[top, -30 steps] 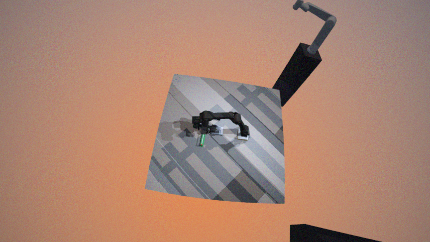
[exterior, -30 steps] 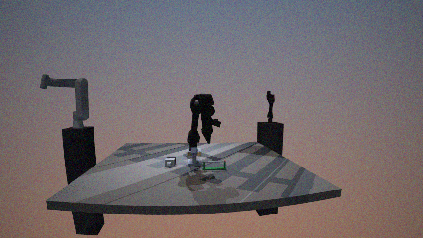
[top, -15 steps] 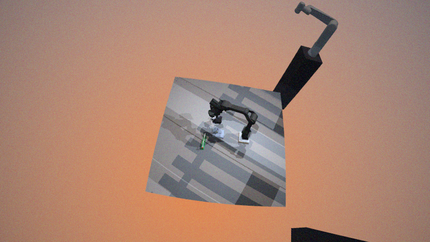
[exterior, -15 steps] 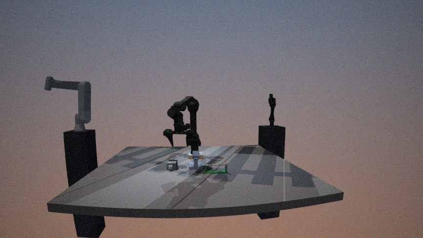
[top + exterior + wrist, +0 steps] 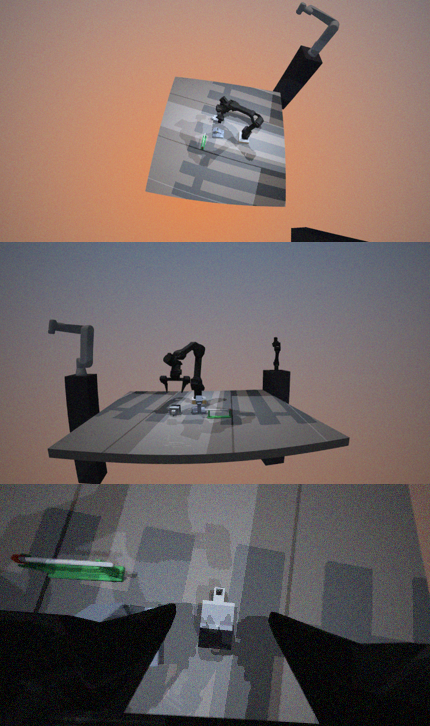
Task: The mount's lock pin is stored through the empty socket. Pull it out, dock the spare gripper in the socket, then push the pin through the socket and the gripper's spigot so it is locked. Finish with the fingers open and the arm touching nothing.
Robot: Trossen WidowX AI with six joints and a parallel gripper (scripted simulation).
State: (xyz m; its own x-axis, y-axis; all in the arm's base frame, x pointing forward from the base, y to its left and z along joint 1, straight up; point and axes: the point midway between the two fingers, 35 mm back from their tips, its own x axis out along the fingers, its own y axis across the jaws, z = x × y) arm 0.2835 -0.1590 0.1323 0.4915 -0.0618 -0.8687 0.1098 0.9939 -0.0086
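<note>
The spare gripper lies 11 cm below my gripper tip. The rest, counted from my gripper tip: green bracket 10 cm ahead, 26 cm to the left, 11 cm below; then socket 2 cm behind, 15 cm to the left, 8 cm below.
</note>
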